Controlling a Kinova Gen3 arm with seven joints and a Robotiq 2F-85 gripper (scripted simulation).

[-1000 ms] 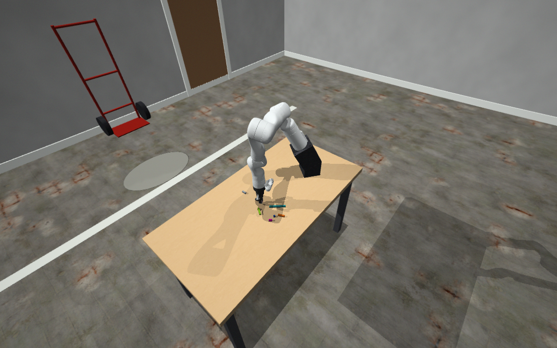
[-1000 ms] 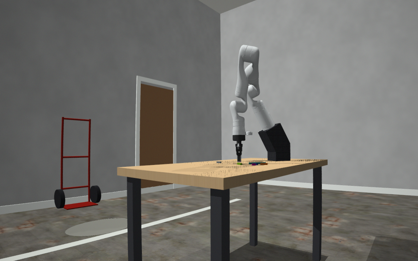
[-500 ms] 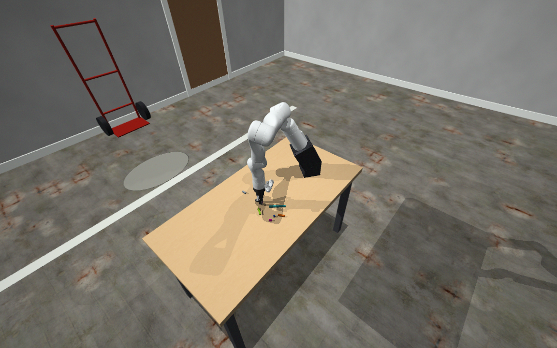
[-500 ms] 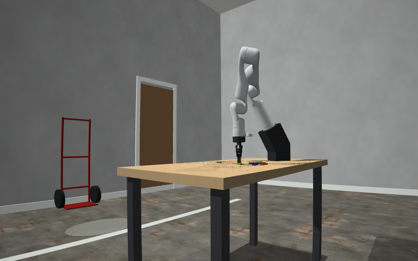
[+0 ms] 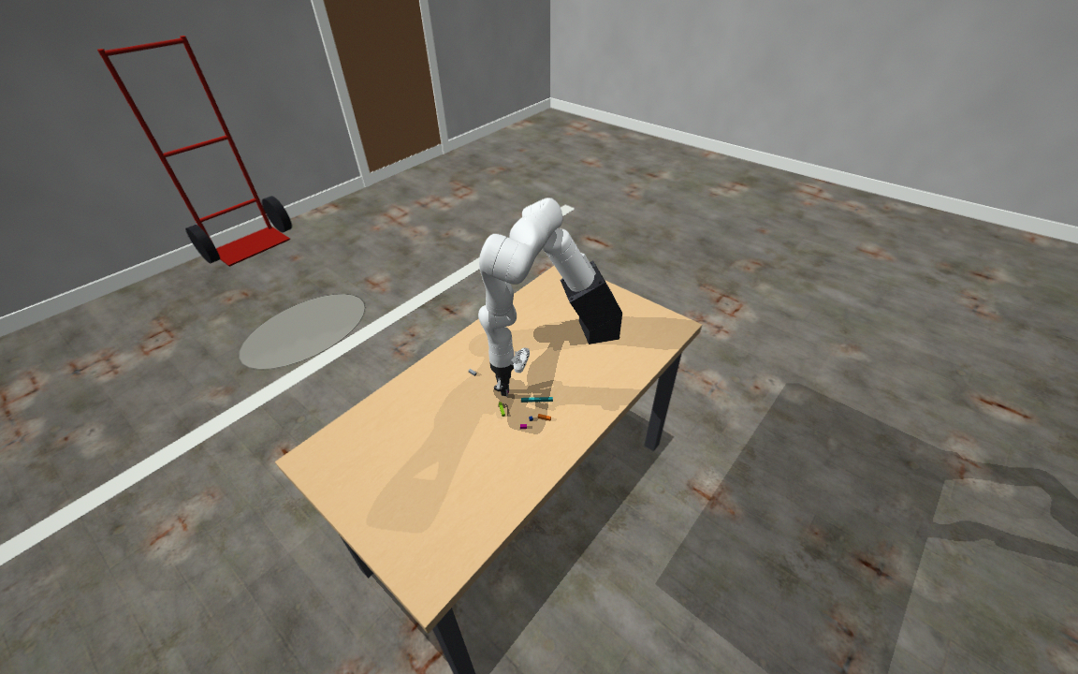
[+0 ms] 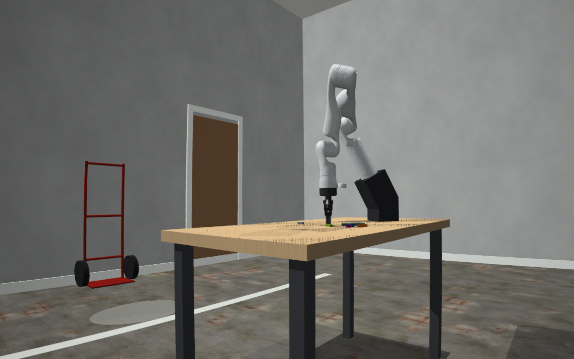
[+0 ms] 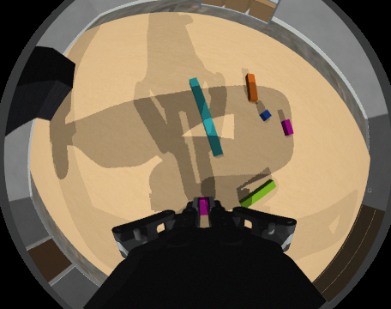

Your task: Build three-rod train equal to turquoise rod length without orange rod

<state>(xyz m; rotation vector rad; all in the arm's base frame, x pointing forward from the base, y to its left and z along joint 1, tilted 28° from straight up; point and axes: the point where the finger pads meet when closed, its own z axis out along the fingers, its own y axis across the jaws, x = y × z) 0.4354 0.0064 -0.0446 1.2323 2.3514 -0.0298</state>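
Right now my hand is 150 mm to the left of the grey rod, 20 mm short of it and 20 mm above it. The rest, counted from my hand: turquoise rod (90 mm to the left, 50 mm behind, 20 mm below); then lime rod (50 mm ahead, 40 mm to the left, 20 mm below); then blue rod (130 mm to the left, 20 mm below, 20 mm ahead).
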